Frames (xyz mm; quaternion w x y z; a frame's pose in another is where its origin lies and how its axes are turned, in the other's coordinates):
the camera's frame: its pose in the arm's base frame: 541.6 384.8 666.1 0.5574 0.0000 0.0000 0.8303
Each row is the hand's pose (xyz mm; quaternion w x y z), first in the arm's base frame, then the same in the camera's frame.
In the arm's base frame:
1: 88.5 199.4 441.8 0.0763 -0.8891 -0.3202 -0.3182
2: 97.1 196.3 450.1 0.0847 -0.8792 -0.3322 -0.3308
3: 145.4 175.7 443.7 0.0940 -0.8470 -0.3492 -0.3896
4: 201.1 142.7 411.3 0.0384 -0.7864 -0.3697 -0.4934
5: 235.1 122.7 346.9 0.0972 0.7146 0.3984 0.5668
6: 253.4 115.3 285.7 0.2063 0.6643 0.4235 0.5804
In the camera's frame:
1: 0.0 489.6 -224.3 0.2217 0.7614 -0.5597 0.2407
2: -6.1 482.8 -216.0 0.2274 0.7659 -0.5448 0.2547
3: -43.5 445.9 -222.4 0.2711 0.7620 -0.5086 0.2952
4: -95.1 406.8 -254.8 0.3882 0.7453 -0.4469 0.3069
5: -126.5 382.9 -319.2 0.5247 0.7290 -0.3712 0.2352
6: -140.3 368.8 -380.4 0.5968 0.7219 -0.3155 0.1522

